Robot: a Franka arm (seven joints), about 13 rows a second.
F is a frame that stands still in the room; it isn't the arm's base.
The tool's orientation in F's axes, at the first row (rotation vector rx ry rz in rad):
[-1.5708, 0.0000, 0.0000]
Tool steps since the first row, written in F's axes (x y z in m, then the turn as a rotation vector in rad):
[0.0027, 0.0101, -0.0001, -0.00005, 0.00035, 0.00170]
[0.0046, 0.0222, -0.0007, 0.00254, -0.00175, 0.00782]
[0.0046, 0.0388, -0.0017, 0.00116, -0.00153, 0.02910]
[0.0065, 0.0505, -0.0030, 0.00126, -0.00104, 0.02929]
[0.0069, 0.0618, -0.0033, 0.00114, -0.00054, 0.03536]
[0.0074, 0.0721, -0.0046, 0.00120, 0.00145, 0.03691]
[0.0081, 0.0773, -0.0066, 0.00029, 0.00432, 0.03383]
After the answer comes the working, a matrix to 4 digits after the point.
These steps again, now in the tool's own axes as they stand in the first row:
[0.0027, 0.0001, 0.0101, -0.00005, -0.00170, 0.00035]
[0.0046, 0.0007, 0.0222, 0.00254, -0.00782, -0.00175]
[0.0046, 0.0017, 0.0388, 0.00116, -0.02910, -0.00153]
[0.0065, 0.0030, 0.0505, 0.00126, -0.02929, -0.00104]
[0.0069, 0.0033, 0.0618, 0.00114, -0.03536, -0.00054]
[0.0074, 0.0046, 0.0721, 0.00120, -0.03691, 0.00145]
[0.0081, 0.0066, 0.0773, 0.00029, -0.03383, 0.00432]

The tool's axes in the first row as the columns of a matrix, in F's axes (rounded; the answer above uses it unrounded):
[1.0000, 0.0000, 0.0000]
[0.0000, 0.0000, 1.0000]
[0.0000, -1.0000, 0.0000]

